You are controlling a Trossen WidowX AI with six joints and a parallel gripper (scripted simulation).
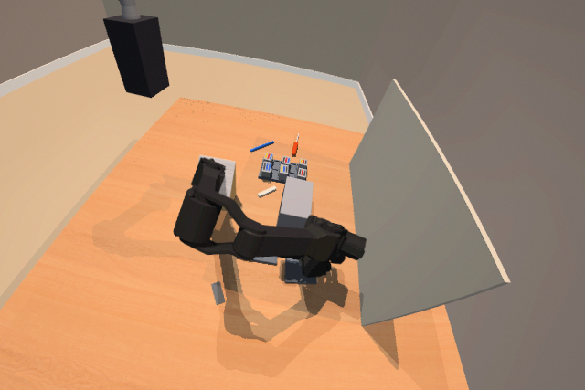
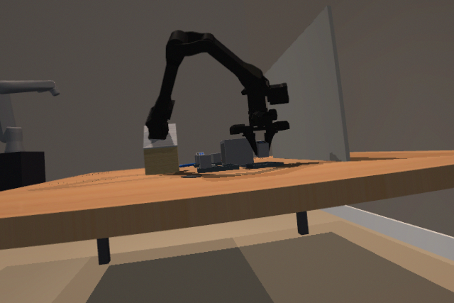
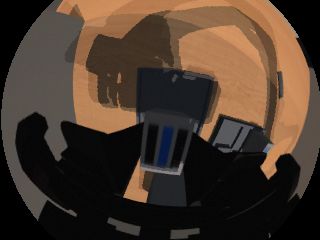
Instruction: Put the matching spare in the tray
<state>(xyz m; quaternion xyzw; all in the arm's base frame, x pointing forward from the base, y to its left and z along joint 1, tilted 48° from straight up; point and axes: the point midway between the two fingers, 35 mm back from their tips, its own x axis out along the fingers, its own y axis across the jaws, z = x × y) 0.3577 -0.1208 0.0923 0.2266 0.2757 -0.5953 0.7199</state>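
Right now my gripper tip is 3 cm below the grey spare unit. Round my gripper tip: flat holder: 15 cm behind, 3 cm below; grey tray: 1 cm behind, 3 cm below; grey mounted unit: 7 cm behind, 20 cm to the left, 1 cm above.
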